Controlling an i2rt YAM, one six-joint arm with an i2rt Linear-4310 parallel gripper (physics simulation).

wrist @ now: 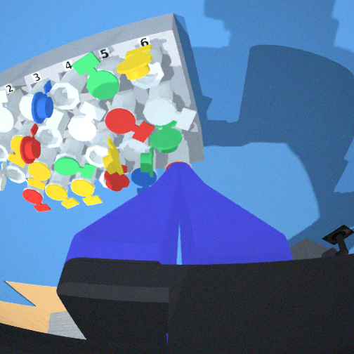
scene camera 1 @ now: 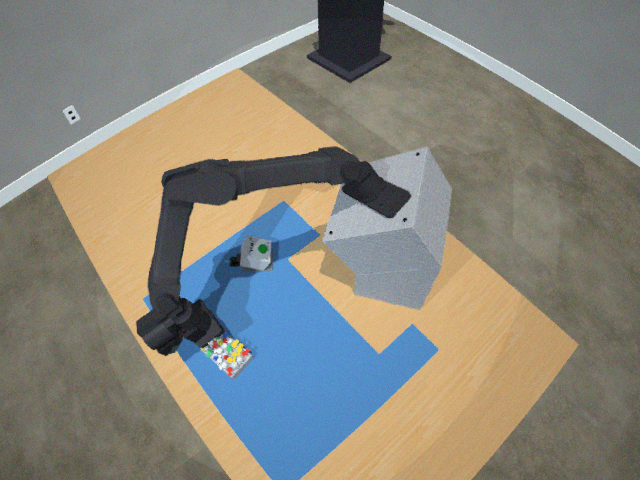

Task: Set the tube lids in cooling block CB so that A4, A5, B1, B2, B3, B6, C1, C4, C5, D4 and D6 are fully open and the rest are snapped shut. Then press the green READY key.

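Frame: origin at the arm's base, x left, y up, z ahead, level; centimetres.
Seen in the pictures: gripper, fingertip midpoint: (scene camera 1: 216, 332); arm's base at its link origin: (scene camera 1: 374, 193).
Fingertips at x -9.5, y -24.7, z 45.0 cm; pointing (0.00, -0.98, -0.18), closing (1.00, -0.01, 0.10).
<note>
Offsets run from my fingertips to a thing's top centre. "spot": to the spot under its first point. Level surfaces: height alone.
Cooling block CB @(spot: dx +10.6, dy -4.4, dz +0.2 cm) (scene camera 1: 244, 367) (wrist: 172, 24) is a grey block full of tubes with coloured lids, column numbers 2 to 6 showing in the wrist view. My gripper (wrist: 179, 174) is shut and empty, its blue fingertips together at the block's lower right edge. They partly cover a red lid (wrist: 175, 164). A blue lid (wrist: 144, 176) is just left of the tips, and a green lid (wrist: 166, 139) lies above them. A yellow lid (wrist: 135, 66) near number 6 is tipped up beside an open tube mouth. Another yellow lid (wrist: 113, 157) stands tilted. The green READY key (scene camera 1: 262, 248) is on a small grey box.
The small grey box @(spot: dx -9.9, dy +0.4, dz -19.0 cm) (scene camera 1: 249, 261) stands on the blue mat @(dy -5.6 cm) (scene camera 1: 315, 372), behind the block. A large grey box (scene camera 1: 392, 263) stands on the wooden table @(dy -5.9 cm) (scene camera 1: 480, 361) to the right, beside the arm's base. The arm arches over the table's left part.
</note>
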